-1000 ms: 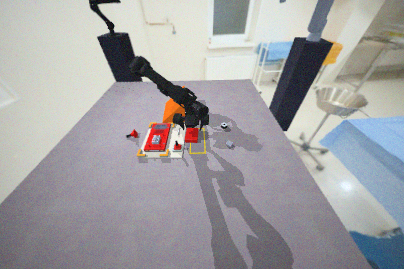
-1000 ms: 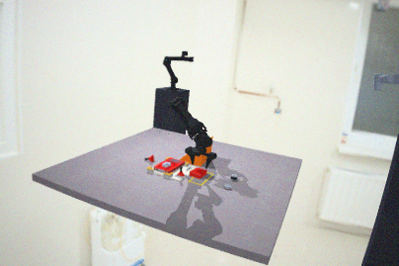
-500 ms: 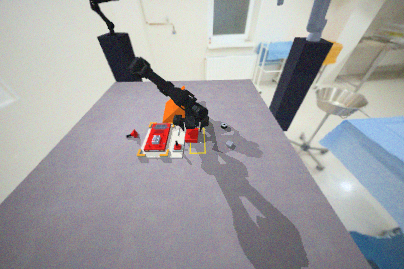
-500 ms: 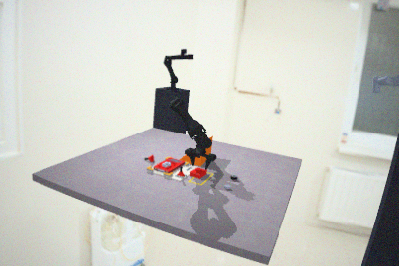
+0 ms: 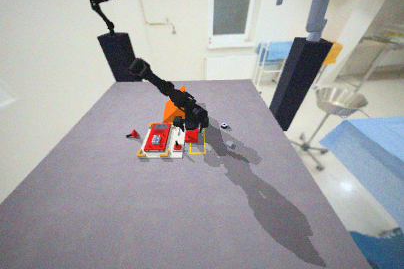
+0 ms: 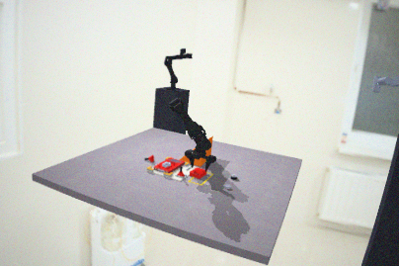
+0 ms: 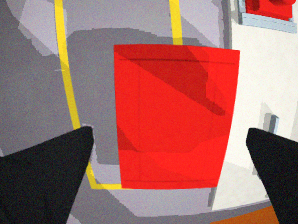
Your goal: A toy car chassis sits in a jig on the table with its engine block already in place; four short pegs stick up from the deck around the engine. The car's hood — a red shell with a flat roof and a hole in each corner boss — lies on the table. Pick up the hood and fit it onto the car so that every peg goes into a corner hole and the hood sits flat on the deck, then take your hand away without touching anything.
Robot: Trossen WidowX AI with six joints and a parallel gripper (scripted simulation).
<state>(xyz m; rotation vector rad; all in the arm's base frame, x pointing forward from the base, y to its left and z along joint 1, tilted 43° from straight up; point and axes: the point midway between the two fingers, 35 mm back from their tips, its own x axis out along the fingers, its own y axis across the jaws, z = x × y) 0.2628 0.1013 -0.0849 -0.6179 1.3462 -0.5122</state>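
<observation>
My gripper tip is 20 mm above the red hood. Round my gripper tip: black-and-white wheel: 190 mm to the left, 100 mm behind, 30 mm below; jig: 170 mm to the right, 40 mm ahead, 20 mm below.
</observation>
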